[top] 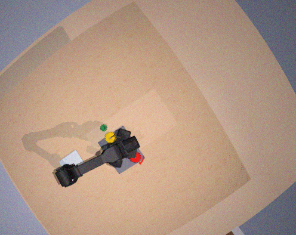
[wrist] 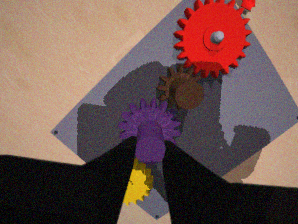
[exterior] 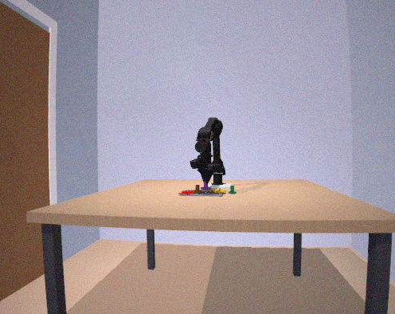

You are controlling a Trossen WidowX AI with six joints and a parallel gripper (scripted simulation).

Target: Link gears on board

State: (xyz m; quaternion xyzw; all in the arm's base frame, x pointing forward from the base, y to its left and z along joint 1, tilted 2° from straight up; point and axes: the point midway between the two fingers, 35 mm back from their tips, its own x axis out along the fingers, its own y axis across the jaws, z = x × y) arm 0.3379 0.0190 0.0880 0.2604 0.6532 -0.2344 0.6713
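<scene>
The brown gear is 4 cm to the right of my gripper tip, 3 cm below it and 1 cm ahead of it. Round my gripper tip: red gear: 9 cm to the right, 4 cm below, 3 cm ahead; then yellow gear: 6 cm to the left, 4 cm below, 4 cm behind; then purple gear: 1 cm below.
</scene>
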